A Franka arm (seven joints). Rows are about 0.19 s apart.
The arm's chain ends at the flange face. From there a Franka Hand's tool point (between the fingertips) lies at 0.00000 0.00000 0.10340 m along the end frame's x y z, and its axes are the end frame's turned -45 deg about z.
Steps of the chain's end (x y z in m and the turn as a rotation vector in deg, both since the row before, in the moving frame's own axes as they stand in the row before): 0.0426, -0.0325, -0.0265, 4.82, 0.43, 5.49; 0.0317, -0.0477, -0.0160, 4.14, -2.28, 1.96; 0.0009, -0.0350, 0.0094, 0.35, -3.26, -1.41; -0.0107, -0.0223, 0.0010, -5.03, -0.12, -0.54; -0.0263, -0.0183, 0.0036, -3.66, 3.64, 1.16
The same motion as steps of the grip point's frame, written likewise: 0.0601, 0.0019, -0.0269, 3.10, 3.71, 5.49; 0.0587, -0.0195, -0.0164, 4.54, 1.32, 1.96; 0.0216, -0.0287, 0.0092, 2.55, -2.06, -1.41; 0.0017, -0.0170, 0.0006, -3.47, -3.64, -0.54; -0.0058, -0.0222, 0.0032, -5.16, -0.01, 1.16
